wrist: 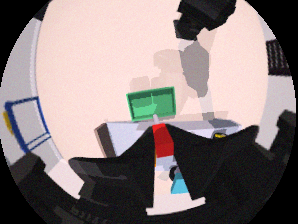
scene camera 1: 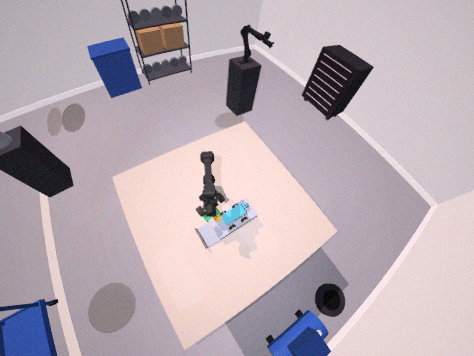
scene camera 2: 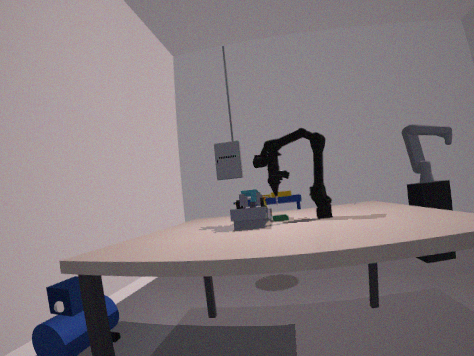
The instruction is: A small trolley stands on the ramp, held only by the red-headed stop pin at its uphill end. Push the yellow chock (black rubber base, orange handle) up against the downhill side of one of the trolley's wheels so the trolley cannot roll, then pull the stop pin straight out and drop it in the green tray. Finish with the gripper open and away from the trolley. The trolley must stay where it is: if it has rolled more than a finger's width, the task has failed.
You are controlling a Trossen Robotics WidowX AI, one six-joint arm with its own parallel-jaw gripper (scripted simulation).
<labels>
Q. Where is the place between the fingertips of the gripper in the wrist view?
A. At 158,128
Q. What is the gripper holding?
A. A red-headed stop pin.
</labels>
